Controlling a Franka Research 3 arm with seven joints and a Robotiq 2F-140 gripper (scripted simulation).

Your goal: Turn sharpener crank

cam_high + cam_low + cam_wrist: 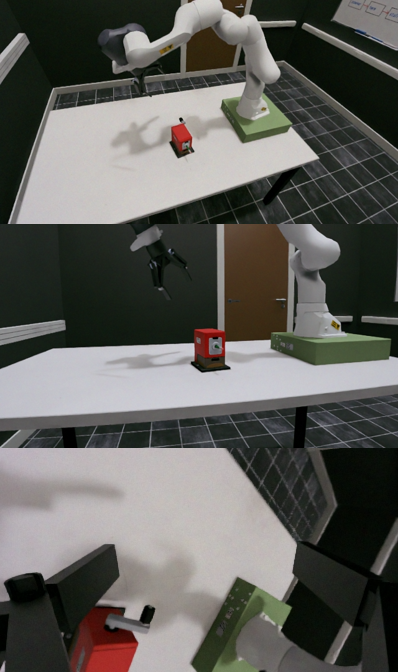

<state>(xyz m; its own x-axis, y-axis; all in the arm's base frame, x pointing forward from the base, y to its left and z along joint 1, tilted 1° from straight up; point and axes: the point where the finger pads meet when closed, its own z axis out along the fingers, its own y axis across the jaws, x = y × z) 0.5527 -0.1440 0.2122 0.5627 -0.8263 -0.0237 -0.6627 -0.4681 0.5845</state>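
Now: hand 110 mm past the black knob, 130 mm to the right of it and 190 mm above it. From my hand the other things lie so: crank (100 mm behind, 140 mm to the left, 190 mm below).
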